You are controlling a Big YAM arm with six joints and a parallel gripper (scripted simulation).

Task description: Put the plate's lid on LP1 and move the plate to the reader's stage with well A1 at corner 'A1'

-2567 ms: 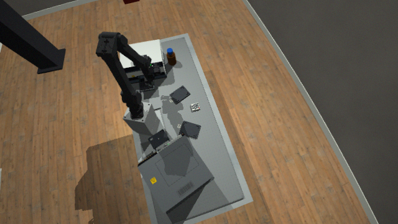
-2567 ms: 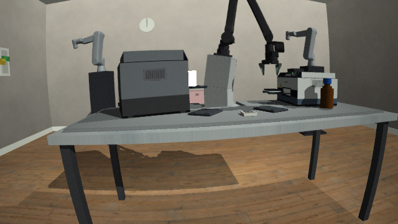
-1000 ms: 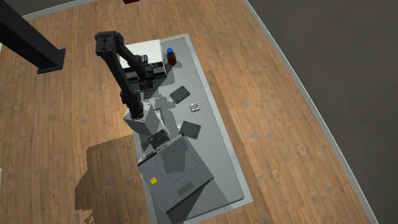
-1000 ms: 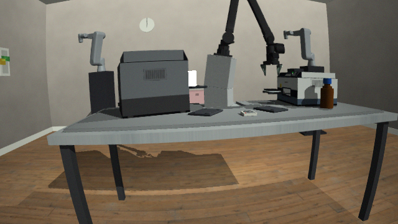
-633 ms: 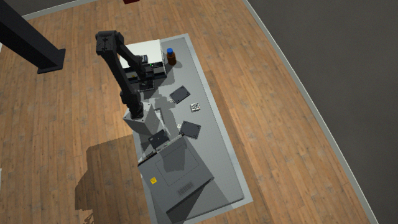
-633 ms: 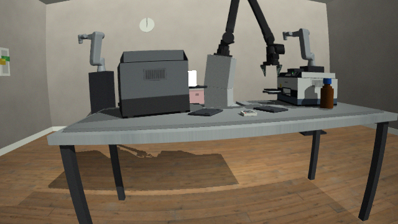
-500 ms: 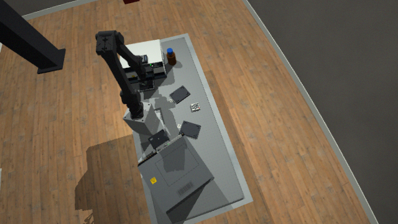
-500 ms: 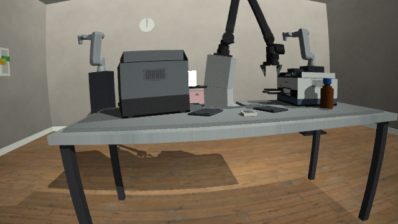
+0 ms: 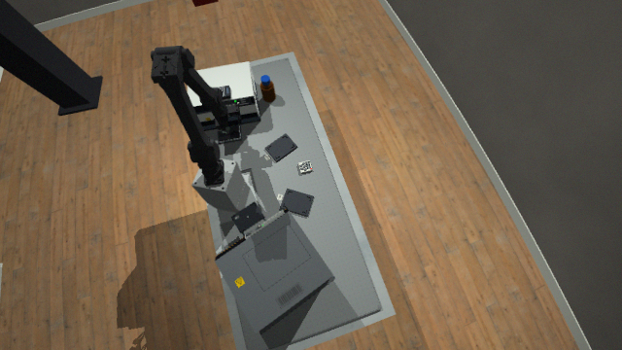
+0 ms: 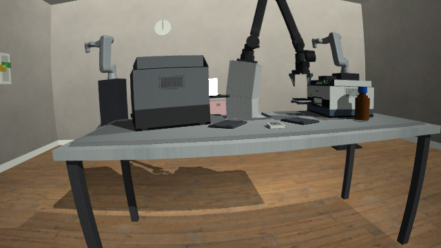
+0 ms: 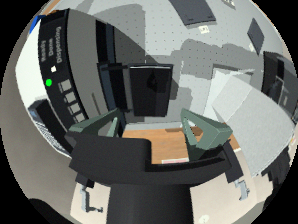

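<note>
Right now the lidded plate is 10 mm behind my hand and 100 mm below it. Also, from my hand: brown capped bottle: 260 mm ahead, 290 mm to the left, 70 mm below.
</note>
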